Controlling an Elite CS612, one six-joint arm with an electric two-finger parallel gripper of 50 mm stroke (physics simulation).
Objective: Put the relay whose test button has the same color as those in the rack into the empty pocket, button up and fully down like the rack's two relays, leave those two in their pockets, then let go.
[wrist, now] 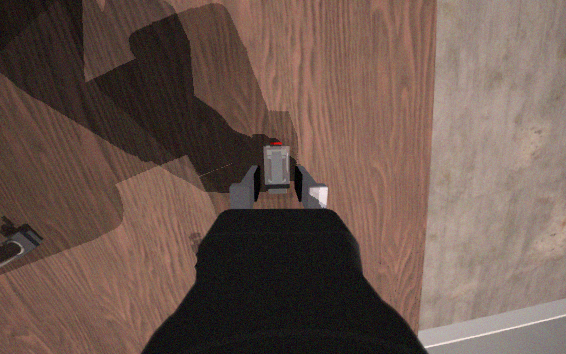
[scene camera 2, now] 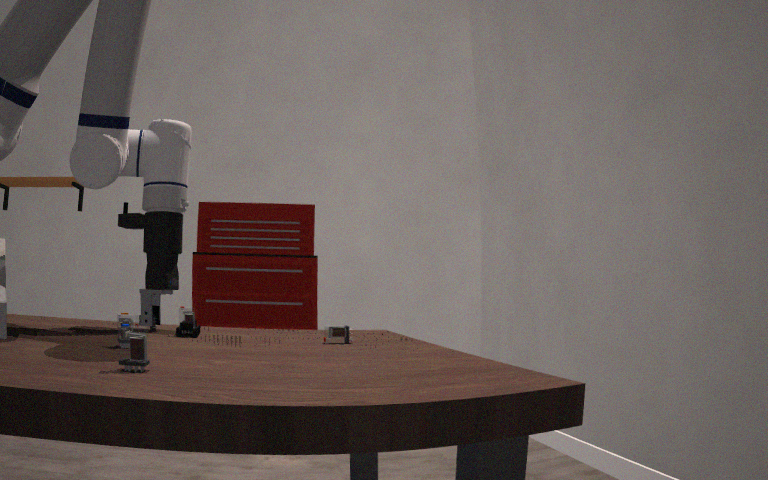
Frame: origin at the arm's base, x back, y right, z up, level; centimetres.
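Where they show: gripper, fingertip midpoint: (wrist: 277, 176) (scene camera 2: 151, 325).
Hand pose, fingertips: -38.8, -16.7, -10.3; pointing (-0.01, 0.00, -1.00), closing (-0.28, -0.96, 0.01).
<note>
Things, the pixels of their top centre, and the offset from my fingertips, as dx, dy, dz. "spot": a spot on its surface instead. Level surfaces: height alone.
- grey relay at its top centre: (wrist: 276, 171) (scene camera 2: 146, 314) +1.0, -0.2, +1.8
- black rack at a spot on its surface: (scene camera 2: 188, 332) spot: -7.5, +8.9, -0.2
- red-buttoned relay at its top centre: (scene camera 2: 187, 306) -7.3, +8.4, +3.9
- table at its surface level: dz -0.9
My gripper (scene camera 2: 148, 328) (wrist: 277, 176) is open, low over the table at its far side, fingers pointing down. In the wrist view a grey relay (wrist: 276, 166) with a red button at its upper end lies on its side between the two fingers, with a gap on both sides; the gripper hides it in the scene view. The black rack (scene camera 2: 188, 332) stands just right of the gripper, with a red-buttoned relay (scene camera 2: 185, 314) upright in it; its pockets cannot be made out. Another relay (scene camera 2: 338, 334) with a red button lies on its side farther right.
Two upright relays (scene camera 2: 137, 346) (scene camera 2: 125, 335) stand near each other in front of the gripper; orange and blue show at the rear one. Part of a relay (wrist: 20, 246) shows at the wrist view's left edge. The table (scene camera 2: 317, 384) ends at right in the wrist view. A red cabinet (scene camera 2: 254, 285) stands behind.
</note>
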